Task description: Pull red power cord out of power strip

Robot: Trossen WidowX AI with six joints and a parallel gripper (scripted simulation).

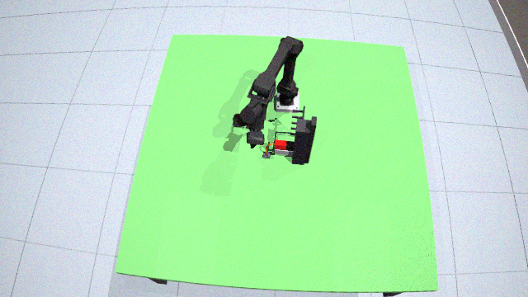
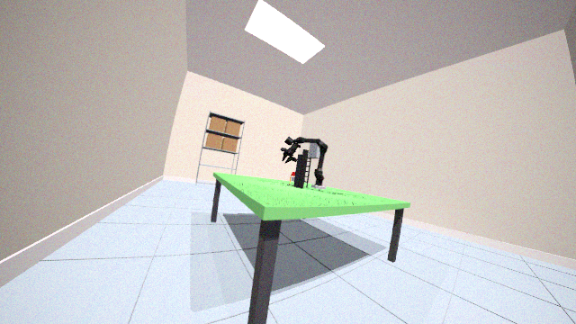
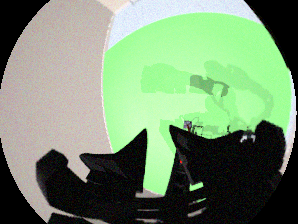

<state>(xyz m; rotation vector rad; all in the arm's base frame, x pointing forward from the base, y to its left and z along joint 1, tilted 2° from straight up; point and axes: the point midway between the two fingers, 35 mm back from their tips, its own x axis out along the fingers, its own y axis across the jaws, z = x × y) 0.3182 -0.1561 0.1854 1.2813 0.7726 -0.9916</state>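
The red plug is 130 mm to the left of my gripper tip, 80 mm below it and 50 mm behind it. From my gripper tip the other things lie so: black power strip (200 mm to the left, 60 mm below, 40 mm behind).
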